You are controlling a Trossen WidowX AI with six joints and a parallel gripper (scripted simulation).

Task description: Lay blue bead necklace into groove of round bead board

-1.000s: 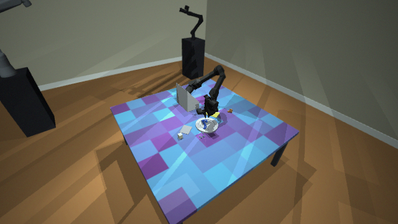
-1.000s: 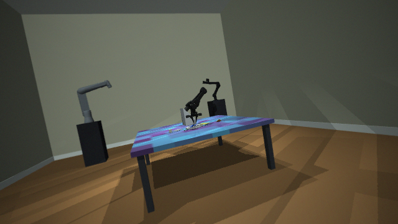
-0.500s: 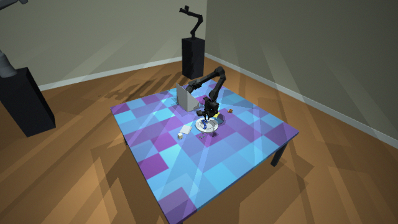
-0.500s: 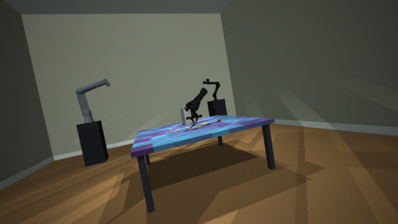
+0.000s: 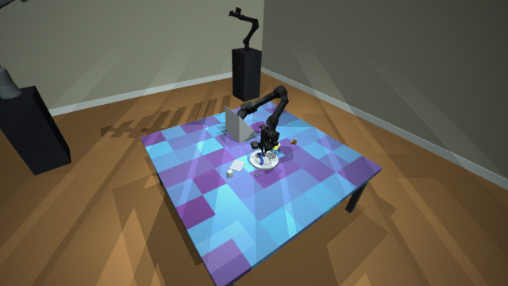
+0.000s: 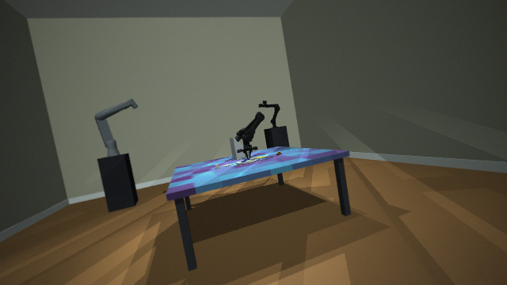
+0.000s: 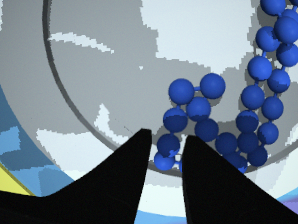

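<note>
The round white bead board is 40 mm ahead of my gripper tip, 30 mm to the right of it and 10 mm below it. Round my gripper tip: cream cube (310 mm to the right, 20 mm ahead); yellow patch (130 mm to the left, 60 mm behind, 20 mm below); flat grey square (210 mm to the right, 20 mm below, 20 mm behind).
</note>
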